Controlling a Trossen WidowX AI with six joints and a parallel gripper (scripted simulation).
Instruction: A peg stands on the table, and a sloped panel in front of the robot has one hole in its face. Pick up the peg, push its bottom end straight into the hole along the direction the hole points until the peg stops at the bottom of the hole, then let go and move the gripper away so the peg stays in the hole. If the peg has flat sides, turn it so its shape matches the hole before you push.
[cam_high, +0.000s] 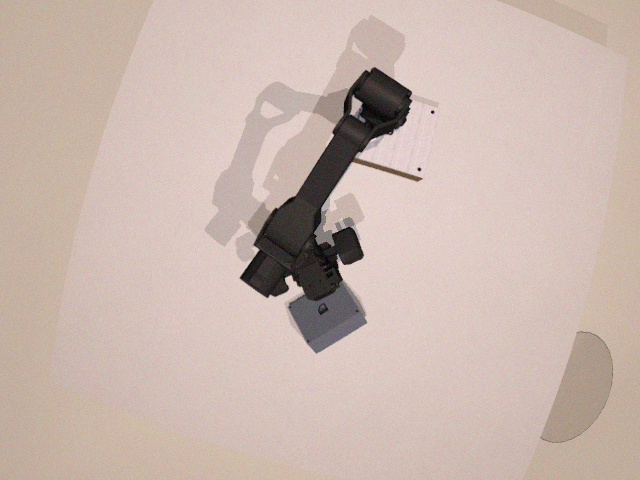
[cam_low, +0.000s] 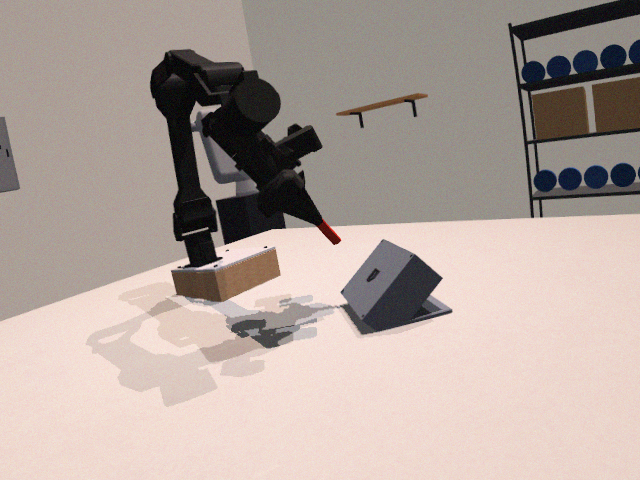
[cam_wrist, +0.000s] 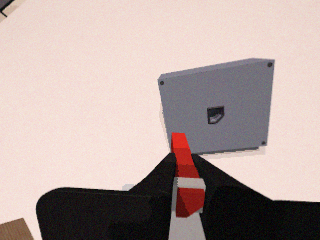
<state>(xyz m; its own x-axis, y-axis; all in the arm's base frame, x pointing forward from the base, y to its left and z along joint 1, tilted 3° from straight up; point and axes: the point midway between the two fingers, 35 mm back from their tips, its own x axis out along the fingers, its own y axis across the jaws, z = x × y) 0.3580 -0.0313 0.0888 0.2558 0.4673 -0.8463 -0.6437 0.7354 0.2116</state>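
The sloped grey panel is 8 cm ahead of my gripper tip, 3 cm to the left of it and 10 cm below it. The rest, counted from my gripper tip: red peg (1 cm behind, 1 cm to the right, 1 cm above).
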